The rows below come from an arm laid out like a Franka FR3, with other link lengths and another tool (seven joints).
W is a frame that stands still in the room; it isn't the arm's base.
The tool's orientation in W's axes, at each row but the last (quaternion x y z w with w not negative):
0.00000, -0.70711, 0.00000, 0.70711
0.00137, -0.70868, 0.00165, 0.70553
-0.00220, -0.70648, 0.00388, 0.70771
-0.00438, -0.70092, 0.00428, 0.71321
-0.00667, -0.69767, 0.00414, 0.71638
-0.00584, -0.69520, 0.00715, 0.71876
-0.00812, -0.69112, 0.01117, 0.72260
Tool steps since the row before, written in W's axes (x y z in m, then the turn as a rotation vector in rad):
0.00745, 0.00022, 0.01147, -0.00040, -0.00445, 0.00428
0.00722, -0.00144, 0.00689, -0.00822, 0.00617, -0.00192
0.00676, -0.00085, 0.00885, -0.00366, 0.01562, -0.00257
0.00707, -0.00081, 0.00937, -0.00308, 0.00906, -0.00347
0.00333, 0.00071, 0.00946, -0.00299, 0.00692, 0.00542
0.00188, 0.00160, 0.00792, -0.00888, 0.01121, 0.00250
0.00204, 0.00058, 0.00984, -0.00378, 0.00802, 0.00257
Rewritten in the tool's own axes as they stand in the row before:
0.01147, 0.00022, -0.00745, 0.00428, -0.00445, 0.00040
0.00686, -0.00147, -0.00724, -0.00188, 0.00621, 0.00820
0.00885, -0.00094, -0.00674, -0.00244, 0.01565, 0.00362
0.00948, -0.00092, -0.00691, -0.00341, 0.00910, 0.00302
0.00955, 0.00058, -0.00308, 0.00544, 0.00683, 0.00316
0.00801, 0.00145, -0.00162, 0.00241, 0.01118, 0.00894
0.00993, 0.00030, -0.00160, 0.00262, 0.00797, 0.00386

